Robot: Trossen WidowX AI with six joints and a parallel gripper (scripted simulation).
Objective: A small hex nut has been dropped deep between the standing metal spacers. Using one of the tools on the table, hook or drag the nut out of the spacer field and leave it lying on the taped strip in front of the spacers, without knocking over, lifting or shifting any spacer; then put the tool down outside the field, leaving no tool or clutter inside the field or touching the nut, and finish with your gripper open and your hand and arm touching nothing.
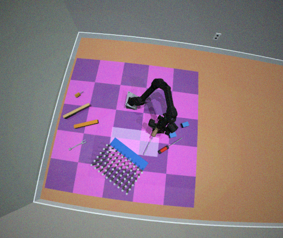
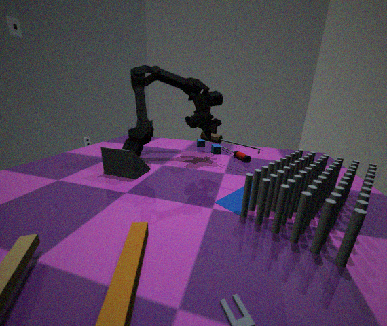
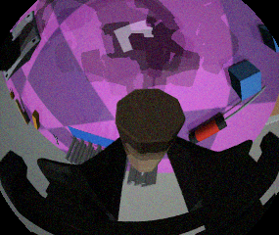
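The hook tool is 10 cm ahead of my gripper tip and 2 cm to the right of it. From my gripper tip the other things lie so: small wrench (63 cm to the right, 29 cm ahead, 10 cm below); then orange bar (61 cm to the right, 9 cm below, 8 cm ahead); then blue taped strip (23 cm ahead, 17 cm to the right, 10 cm below).
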